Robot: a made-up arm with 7 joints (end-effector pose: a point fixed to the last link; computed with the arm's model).
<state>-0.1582 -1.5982 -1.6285 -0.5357 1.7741 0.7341 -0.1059</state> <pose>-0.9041 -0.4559 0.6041 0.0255 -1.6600 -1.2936</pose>
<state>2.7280 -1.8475 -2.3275 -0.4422 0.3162 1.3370 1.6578</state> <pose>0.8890 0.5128 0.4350 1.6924 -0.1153 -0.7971</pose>
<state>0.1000 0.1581 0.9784 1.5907 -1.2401 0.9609 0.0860</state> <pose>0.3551 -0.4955 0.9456 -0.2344 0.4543 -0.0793</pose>
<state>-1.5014 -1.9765 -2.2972 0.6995 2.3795 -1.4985 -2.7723</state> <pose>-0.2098 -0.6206 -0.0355 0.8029 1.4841 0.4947</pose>
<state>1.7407 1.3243 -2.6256 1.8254 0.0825 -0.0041 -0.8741</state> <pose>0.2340 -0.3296 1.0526 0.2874 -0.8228 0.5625</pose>
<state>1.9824 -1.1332 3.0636 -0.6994 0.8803 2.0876 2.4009</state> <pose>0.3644 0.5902 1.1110 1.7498 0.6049 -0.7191</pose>
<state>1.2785 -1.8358 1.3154 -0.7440 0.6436 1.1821 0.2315</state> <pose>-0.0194 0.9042 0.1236 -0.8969 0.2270 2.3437</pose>
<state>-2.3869 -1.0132 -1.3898 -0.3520 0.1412 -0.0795 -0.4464</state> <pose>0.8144 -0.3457 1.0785 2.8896 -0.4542 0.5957</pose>
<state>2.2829 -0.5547 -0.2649 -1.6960 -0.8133 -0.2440 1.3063</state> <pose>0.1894 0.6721 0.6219 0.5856 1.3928 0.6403</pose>
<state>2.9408 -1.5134 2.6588 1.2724 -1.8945 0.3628 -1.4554</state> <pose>0.6506 0.4284 0.0651 1.9756 1.5503 -0.4373</pose>
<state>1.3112 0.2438 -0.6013 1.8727 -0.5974 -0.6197 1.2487</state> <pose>0.3297 -0.5307 0.8032 -1.9241 1.1360 -0.5745</pose>
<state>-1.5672 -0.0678 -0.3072 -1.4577 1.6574 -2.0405 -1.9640</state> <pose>0.0996 -0.3487 1.0129 0.2536 2.6137 1.6162</pose>
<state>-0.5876 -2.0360 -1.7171 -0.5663 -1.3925 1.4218 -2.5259</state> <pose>-0.5682 -0.6826 0.1047 2.4028 0.2451 -1.8657</pose>
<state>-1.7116 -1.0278 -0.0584 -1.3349 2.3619 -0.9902 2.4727</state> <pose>0.1156 -0.7608 0.4855 1.5474 -2.4878 -0.4337</pose>
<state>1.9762 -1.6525 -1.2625 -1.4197 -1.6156 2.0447 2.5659</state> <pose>-0.1502 0.7290 0.3185 -0.7680 0.9800 -0.1270</pose>
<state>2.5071 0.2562 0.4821 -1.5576 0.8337 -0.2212 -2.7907</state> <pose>0.3840 0.0685 1.0490 -2.6106 -0.0154 -0.0943</pose>
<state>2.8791 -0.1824 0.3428 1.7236 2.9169 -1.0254 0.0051</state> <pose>-0.4513 0.1205 0.9566 -0.9567 1.8878 1.3666</pose>
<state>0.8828 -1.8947 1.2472 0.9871 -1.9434 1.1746 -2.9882</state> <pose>-0.8851 0.3971 0.4359 0.4705 -0.8110 1.7928</pose>
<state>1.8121 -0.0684 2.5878 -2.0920 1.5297 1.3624 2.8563</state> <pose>0.1984 -0.3015 0.7538 -2.4021 -0.0848 0.1595</pose>
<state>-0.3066 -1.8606 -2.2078 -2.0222 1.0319 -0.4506 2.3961</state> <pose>-0.1429 -0.4229 0.7133 -0.4722 -0.1470 -0.7167</pose>
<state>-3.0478 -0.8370 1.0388 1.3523 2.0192 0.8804 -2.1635</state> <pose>0.4145 0.5318 1.1548 -0.2726 -0.2115 0.8613</pose>
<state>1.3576 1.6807 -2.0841 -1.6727 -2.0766 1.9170 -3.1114</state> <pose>-0.3403 -0.4640 0.2786 0.8245 -1.1565 1.3504</pose>
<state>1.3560 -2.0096 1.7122 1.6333 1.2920 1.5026 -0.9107</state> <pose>-0.5916 0.2949 0.1382 1.3305 0.1104 -1.4742</pose>
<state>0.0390 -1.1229 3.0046 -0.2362 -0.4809 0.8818 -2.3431</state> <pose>-0.9123 0.0816 1.0588 0.4301 -1.6459 -2.3055</pose>
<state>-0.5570 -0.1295 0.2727 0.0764 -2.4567 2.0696 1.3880</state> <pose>-0.0908 -0.0296 1.4490 0.6065 2.5789 -0.3000</pose>
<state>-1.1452 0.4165 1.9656 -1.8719 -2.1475 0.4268 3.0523</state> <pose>-0.2736 0.5145 0.7563 -0.2556 1.2308 1.5607</pose>
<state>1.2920 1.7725 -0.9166 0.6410 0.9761 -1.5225 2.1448</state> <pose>0.3729 -0.7990 0.2161 1.9066 -1.2535 0.8603</pose>
